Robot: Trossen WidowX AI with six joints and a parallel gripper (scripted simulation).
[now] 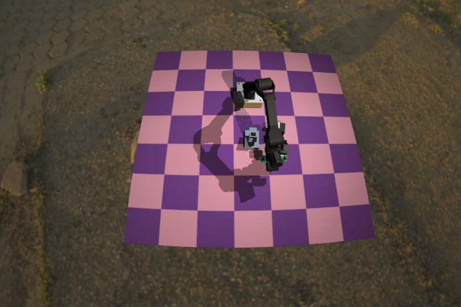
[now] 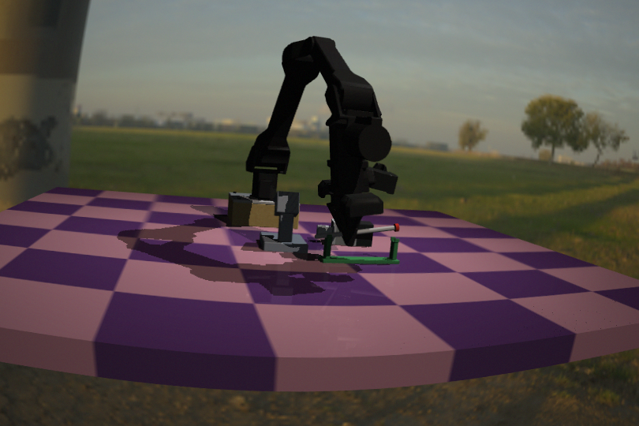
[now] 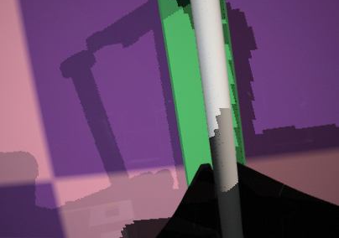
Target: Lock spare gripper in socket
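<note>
The green rack lies 20 mm to the left of my gripper tip. From my gripper tip the other things lie so: spare gripper 190 mm behind, 20 mm to the left, 10 mm below; grey mount 100 mm to the right, 100 mm behind, 20 mm above.
</note>
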